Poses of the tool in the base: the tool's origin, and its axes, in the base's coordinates. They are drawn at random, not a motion.
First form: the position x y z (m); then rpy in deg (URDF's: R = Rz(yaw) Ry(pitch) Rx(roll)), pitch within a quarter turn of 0, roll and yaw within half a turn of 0.
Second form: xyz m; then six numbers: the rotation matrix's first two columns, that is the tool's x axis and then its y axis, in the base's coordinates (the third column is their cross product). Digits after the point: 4 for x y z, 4 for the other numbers.
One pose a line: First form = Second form
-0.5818 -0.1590 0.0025 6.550 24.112 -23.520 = -0.5818 -0.1590 0.0025 0.8369 -0.3642 -0.4085 0.4392 0.8923 0.1041
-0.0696 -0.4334 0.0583 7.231 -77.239 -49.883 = -0.0696 -0.4334 0.0583 0.1423 -0.1689 0.9753 0.6795 0.7331 0.0278
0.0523 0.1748 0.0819 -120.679 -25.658 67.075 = 0.0523 0.1748 0.0819 0.3511 0.8302 0.4330 0.6150 0.1442 -0.7752
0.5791 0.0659 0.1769 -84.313 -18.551 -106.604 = 0.5791 0.0659 0.1769 -0.2709 -0.9085 0.3181 0.0045 -0.3317 -0.9434
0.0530 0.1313 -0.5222 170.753 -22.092 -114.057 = 0.0530 0.1313 -0.5222 -0.3777 -0.8461 0.3761 -0.8766 0.4575 0.1489
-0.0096 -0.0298 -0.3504 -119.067 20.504 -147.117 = -0.0096 -0.0298 -0.3504 -0.7866 -0.5085 -0.3503 -0.0067 0.5742 -0.8187
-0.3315 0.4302 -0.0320 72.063 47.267 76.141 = -0.3315 0.4302 -0.0320 0.1625 0.6588 -0.7345 -0.1316 0.7522 0.6456
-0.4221 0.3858 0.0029 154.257 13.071 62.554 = -0.4221 0.3858 0.0029 0.4490 0.8645 -0.2262 0.8446 -0.3280 0.4231
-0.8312 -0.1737 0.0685 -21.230 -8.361 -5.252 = -0.8312 -0.1737 0.0685 0.9852 -0.0906 0.1454 0.1378 0.9234 -0.3583
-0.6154 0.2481 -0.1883 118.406 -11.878 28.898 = -0.6154 0.2481 -0.1883 0.8567 0.4729 0.2058 0.0714 -0.5040 0.8608
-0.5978 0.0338 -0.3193 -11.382 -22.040 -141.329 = -0.5978 0.0338 -0.3193 -0.7237 -0.5792 0.3753 0.5547 -0.8117 -0.1829
